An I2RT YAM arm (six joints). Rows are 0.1 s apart.
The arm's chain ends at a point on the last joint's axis. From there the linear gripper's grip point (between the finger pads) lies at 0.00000 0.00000 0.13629 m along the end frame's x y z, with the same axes.
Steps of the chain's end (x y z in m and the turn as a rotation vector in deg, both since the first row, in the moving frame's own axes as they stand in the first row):
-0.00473 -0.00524 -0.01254 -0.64 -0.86 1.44
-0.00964 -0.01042 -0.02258 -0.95 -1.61 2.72
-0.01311 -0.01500 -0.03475 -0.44 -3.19 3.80
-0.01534 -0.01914 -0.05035 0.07 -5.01 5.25
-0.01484 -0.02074 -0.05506 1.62 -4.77 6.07
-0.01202 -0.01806 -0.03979 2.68 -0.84 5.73
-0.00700 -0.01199 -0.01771 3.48 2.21 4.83
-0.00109 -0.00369 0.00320 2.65 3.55 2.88
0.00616 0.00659 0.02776 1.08 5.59 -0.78
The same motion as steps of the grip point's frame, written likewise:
-0.00679 -0.00374 -0.01256 -0.64 -0.86 1.44
-0.01352 -0.00825 -0.02265 -0.95 -1.61 2.72
-0.02072 -0.01421 -0.03497 -0.44 -3.19 3.80
-0.02722 -0.01985 -0.05087 0.07 -5.01 5.25
-0.02595 -0.02518 -0.05559 1.62 -4.77 6.07
-0.01370 -0.02452 -0.03995 2.68 -0.84 5.73
-0.00141 -0.02003 -0.01806 3.48 2.21 4.83
0.00750 -0.00977 0.00279 2.65 3.55 2.88
0.01942 0.00393 0.02709 1.08 5.59 -0.78

